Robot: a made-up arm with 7 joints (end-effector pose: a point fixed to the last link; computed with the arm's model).
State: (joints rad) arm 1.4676 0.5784 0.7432 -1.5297 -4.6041 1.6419 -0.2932
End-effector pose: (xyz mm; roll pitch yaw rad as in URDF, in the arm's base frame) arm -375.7 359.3 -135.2 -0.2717 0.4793 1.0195
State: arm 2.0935 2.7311 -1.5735 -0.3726 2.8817 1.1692 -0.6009
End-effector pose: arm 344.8 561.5 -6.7 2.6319 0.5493 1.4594
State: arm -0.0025 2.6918 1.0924 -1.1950 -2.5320 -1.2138 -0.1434
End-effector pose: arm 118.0 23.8 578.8 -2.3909 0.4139 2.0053
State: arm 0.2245 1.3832 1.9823 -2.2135 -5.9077 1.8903 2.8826
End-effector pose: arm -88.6 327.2 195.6 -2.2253 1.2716 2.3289
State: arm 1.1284 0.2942 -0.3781 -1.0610 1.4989 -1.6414 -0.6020
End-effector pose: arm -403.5 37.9 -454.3 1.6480 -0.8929 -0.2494
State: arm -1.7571 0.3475 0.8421 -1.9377 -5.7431 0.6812 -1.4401
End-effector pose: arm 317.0 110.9 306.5 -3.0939 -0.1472 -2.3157
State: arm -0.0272 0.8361 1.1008 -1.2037 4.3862 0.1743 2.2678
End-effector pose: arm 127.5 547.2 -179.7 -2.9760 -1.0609 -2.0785
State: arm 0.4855 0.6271 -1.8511 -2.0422 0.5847 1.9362 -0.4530
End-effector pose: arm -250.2 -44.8 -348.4 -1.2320 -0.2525 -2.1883
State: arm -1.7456 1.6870 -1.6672 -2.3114 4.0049 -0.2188 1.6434
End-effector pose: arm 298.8 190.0 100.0 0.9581 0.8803 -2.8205
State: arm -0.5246 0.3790 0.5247 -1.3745 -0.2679 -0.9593 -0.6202
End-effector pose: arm 451.0 247.1 -231.4 2.7937 0.0696 -1.9260
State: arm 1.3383 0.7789 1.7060 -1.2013 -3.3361 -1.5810 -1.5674
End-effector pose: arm -372.5 445.3 106.5 -1.4135 -1.0769 -1.7669
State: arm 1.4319 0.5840 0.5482 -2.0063 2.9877 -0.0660 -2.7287
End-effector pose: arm -263.1 300.4 -183.3 0.9187 -0.4770 -0.4093
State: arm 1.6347 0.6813 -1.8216 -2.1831 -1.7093 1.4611 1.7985
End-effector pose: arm -363.0 -160.8 34.9 0.0292 -0.0421 0.5278
